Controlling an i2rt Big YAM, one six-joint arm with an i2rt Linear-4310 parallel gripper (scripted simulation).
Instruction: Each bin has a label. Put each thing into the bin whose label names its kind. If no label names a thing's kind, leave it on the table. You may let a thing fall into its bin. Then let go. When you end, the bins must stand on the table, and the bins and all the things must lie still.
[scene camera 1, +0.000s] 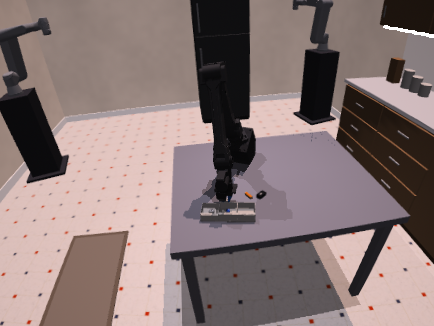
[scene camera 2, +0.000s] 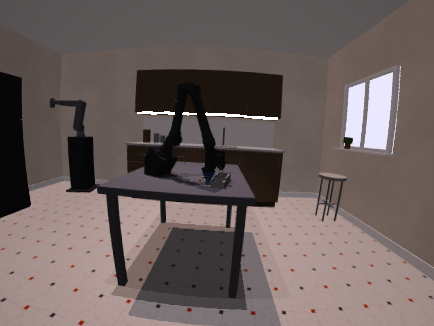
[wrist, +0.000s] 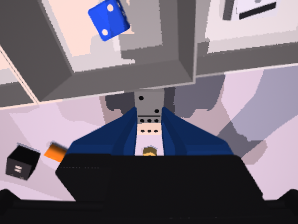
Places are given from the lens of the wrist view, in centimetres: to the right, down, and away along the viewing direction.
gripper (wrist: 149, 112): 0, 0, 13
bin (wrist: 58, 58): -6, -4, 9
black cube (wrist: 26, 160): -15, 6, 16
white domino (wrist: 149, 103): 0, -1, 12
The marked spots on the black cube and the white domino are 17 cm apart.
